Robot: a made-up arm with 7 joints.
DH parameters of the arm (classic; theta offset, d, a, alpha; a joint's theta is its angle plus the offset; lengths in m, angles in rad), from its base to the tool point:
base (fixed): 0 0 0 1.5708
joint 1: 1.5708 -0.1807 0 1.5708
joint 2: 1.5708 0 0 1.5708
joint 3: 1.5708 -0.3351 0 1.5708
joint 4: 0 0 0 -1.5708
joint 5: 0 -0.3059 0 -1.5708
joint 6: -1.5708 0 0 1.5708
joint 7: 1.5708 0 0 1.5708
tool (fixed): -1.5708 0 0 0
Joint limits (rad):
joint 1: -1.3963..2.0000
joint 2: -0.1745..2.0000
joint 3: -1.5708..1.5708
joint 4: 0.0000..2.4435
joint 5: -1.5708..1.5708
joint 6: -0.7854..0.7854
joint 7: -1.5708..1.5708
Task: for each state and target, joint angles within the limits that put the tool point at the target. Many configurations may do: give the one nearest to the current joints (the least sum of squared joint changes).
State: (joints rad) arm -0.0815 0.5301 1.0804 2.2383 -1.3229 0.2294 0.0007
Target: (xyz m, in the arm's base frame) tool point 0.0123 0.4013 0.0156
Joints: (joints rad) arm -0.0452 0.5479 1.5120 2.4416 -1.3229 0.2294 0.0007
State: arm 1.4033 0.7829 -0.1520 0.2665 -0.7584 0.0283 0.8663
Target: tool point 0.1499 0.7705 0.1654
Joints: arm 1.9014 1.2605 -0.0562 0.3607 -0.7584 0.0283 0.8663
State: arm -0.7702 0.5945 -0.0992 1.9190 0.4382 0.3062 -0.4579
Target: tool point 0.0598 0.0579 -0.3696
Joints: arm -0.6048 0.0783 -0.5055 1.8202 0.4382 0.3062 -0.4579
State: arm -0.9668 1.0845 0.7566 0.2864 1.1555 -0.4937 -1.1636
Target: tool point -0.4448 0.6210 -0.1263
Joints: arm -1.3784 0.7040 0.7655 0.1774 1.1555 -0.4937 -1.1636
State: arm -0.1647 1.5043 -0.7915 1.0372 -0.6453 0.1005 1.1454
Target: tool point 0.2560 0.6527 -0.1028
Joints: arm 0.1399 1.5567 -0.5005 1.0998 -0.6453 0.1005 1.1454
